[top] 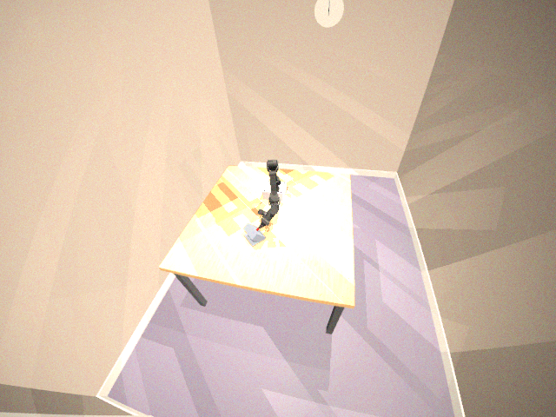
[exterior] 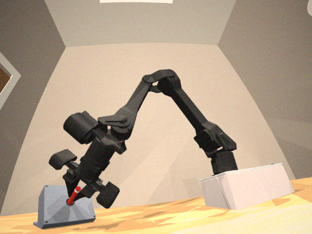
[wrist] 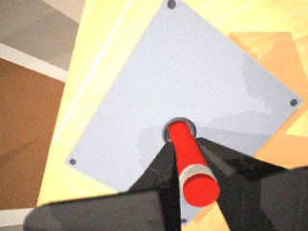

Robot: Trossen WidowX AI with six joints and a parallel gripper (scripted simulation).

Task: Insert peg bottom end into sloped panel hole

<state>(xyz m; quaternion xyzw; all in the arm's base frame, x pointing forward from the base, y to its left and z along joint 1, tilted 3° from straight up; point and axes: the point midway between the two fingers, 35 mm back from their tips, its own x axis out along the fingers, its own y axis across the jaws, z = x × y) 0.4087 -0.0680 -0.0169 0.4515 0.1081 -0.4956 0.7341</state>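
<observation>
The red peg lies 10 mm behind my gripper tip, 10 mm to the left of it and 10 mm above it. Also, from my gripper tip: grey sloped panel: 20 mm ahead, 30 mm to the right, 20 mm below.
</observation>
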